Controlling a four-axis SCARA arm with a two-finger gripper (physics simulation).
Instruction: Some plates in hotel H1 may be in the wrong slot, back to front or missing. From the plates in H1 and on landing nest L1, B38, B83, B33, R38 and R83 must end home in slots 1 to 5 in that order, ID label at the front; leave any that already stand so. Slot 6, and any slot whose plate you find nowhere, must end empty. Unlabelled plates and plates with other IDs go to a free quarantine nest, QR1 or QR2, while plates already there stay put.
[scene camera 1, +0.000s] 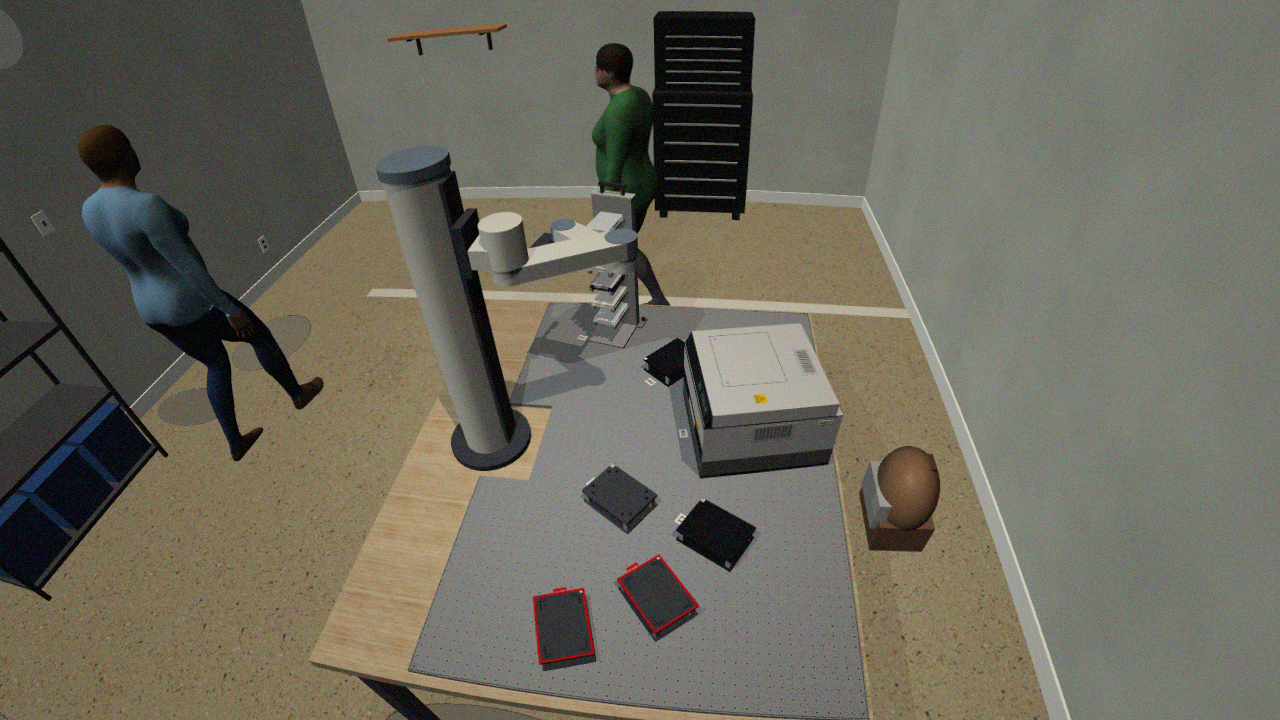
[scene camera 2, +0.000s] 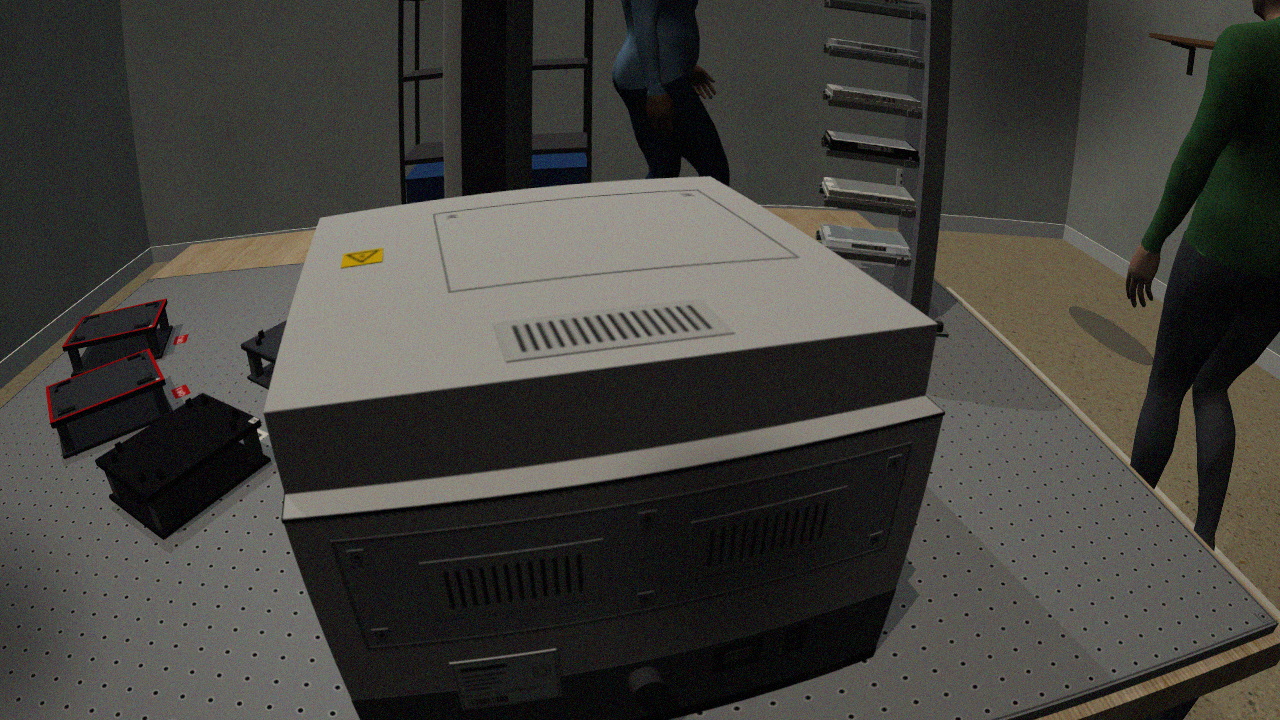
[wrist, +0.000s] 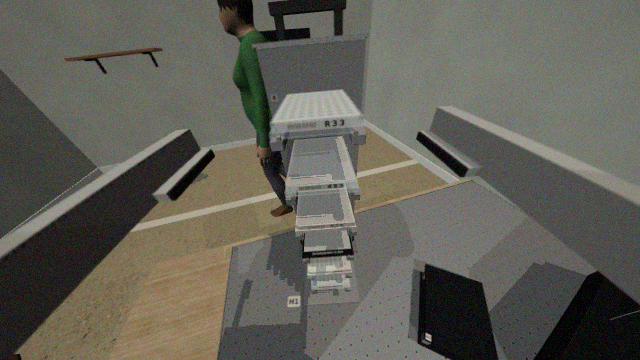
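Hotel H1 (scene camera 1: 631, 291) (scene camera 2: 932, 161) (wrist: 315, 62) holds several stacked plates. The top plate (wrist: 316, 107) faces the wrist view with label R33 at its front. Below it are a clear plate (wrist: 317, 160) with a blurred label, another clear plate (wrist: 324, 204), a black-rimmed plate (wrist: 327, 243) and two pale lower plates (wrist: 329, 264) (wrist: 330, 282); their IDs are unreadable. My gripper (wrist: 313, 132) is open and empty, facing the stack from in front; its fingers stand wide either side. Two red-rimmed nests (scene camera 1: 563, 625) (scene camera 1: 657, 593) show no plate; their labels are unreadable.
A large white instrument (scene camera 1: 760, 376) (scene camera 2: 617, 241) stands right of the hotel. A black nest (scene camera 1: 666, 360) (wrist: 455, 310) is beside it. A grey nest (scene camera 1: 619, 495) and another black nest (scene camera 1: 716, 532) (scene camera 2: 183, 456) lie nearer the front. A person in green (scene camera 1: 623, 134) (wrist: 250, 75) is behind the hotel.
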